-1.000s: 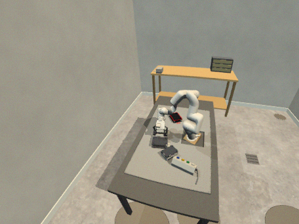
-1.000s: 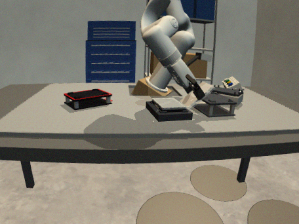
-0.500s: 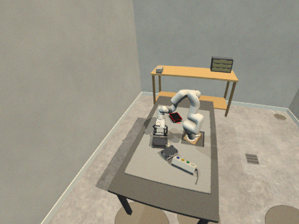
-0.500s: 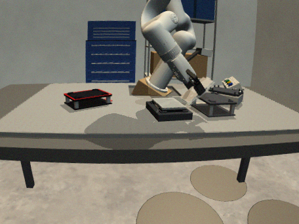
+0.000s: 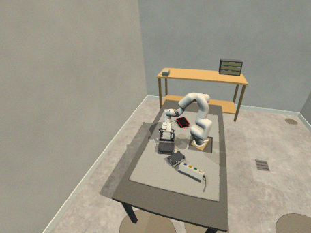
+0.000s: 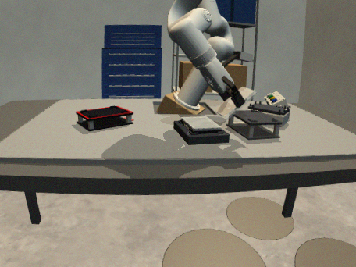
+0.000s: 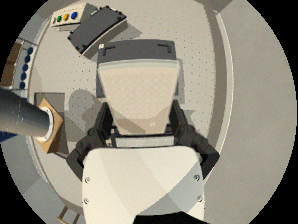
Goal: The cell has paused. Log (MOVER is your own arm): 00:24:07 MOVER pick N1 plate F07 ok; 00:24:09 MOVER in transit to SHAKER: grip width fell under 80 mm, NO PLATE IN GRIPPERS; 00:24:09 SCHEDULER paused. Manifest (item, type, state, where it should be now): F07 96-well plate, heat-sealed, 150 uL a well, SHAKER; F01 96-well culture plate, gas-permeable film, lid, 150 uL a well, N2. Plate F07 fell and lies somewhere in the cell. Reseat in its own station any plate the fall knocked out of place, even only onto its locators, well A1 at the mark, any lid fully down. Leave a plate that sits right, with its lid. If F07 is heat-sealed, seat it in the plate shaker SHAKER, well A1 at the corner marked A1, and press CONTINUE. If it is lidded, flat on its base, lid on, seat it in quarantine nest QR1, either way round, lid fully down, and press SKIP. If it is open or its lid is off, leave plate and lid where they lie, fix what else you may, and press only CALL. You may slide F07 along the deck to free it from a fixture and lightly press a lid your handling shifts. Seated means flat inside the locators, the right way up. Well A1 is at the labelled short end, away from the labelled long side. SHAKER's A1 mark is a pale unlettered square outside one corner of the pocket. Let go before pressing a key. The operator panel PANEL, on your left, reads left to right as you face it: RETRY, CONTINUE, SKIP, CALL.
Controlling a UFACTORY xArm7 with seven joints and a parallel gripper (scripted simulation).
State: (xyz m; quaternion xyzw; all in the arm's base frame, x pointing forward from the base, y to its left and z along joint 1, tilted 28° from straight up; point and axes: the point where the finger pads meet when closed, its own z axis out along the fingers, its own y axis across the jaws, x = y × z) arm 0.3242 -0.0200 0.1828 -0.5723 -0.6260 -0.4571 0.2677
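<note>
My hand is 100 mm to the left of the pale lid, 70 mm above it and 10 mm short of it. From my hand the other things lie so: pale plate 10 mm to the left, 10 mm below.
</note>
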